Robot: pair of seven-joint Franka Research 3 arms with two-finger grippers.
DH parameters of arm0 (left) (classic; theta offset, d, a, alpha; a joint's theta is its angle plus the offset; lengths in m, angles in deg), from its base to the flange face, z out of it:
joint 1: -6.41 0.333 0 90
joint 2: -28.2 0 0 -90
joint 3: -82.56 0.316 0.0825 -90
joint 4: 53 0 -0.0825 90
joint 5: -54.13 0.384 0 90
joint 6: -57.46 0 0.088 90
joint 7: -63.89 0.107 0 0
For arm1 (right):
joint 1: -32.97 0.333 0 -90
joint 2: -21.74 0 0 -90
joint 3: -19.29 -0.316 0.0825 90
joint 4: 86.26 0 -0.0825 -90
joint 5: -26.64 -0.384 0 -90
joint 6: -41.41 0 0.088 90
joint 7: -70.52 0.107 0 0
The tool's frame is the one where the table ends.
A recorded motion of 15 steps. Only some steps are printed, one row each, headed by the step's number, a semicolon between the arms.
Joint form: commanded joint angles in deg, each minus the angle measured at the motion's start. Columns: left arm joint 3, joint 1, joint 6, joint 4, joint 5, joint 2, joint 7; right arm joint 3, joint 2, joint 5, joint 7, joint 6, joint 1, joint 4.
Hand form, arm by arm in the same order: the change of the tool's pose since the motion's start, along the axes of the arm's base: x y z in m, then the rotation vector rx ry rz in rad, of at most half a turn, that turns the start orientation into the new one. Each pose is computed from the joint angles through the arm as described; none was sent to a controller.
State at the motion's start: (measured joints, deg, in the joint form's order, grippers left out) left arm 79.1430 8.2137 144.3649 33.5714 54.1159 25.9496 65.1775; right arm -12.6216 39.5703 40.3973 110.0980 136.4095 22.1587 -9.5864
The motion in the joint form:
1: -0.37 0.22 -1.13 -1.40 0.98 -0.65 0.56; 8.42 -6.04 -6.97 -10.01 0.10 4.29 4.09
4: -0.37 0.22 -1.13 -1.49 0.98 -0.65 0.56; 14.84 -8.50 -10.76 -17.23 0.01 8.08 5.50
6: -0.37 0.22 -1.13 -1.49 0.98 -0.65 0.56; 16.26 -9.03 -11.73 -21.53 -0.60 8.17 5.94
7: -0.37 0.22 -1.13 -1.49 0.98 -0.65 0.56; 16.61 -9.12 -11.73 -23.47 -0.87 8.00 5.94
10: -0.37 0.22 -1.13 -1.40 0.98 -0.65 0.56; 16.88 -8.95 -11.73 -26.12 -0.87 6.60 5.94
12: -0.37 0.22 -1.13 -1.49 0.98 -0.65 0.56; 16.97 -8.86 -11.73 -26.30 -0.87 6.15 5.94
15: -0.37 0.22 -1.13 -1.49 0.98 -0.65 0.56; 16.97 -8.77 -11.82 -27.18 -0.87 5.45 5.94
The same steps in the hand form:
1: 0.0016 0.0007 0.0034 0.0159 0.0062 -0.0117; -0.0219 -0.0132 0.0180 0.0280 0.0120 0.1118
4: 0.0016 0.0007 0.0041 0.0159 0.0046 -0.0117; -0.0296 -0.0264 0.0273 0.0519 0.0139 0.1936
6: 0.0016 0.0007 0.0041 0.0159 0.0046 -0.0117; -0.0308 -0.0374 0.0274 0.0560 0.0264 0.2453
7: 0.0016 0.0007 0.0041 0.0159 0.0046 -0.0117; -0.0307 -0.0426 0.0278 0.0522 0.0301 0.2700
10: 0.0016 0.0007 0.0034 0.0159 0.0062 -0.0117; -0.0267 -0.0599 0.0259 0.0494 0.0332 0.2870
12: 0.0016 0.0007 0.0041 0.0159 0.0046 -0.0117; -0.0254 -0.0655 0.0250 0.0494 0.0346 0.2807
15: 0.0016 0.0007 0.0041 0.0159 0.0046 -0.0117; -0.0239 -0.0727 0.0240 0.0505 0.0362 0.2838

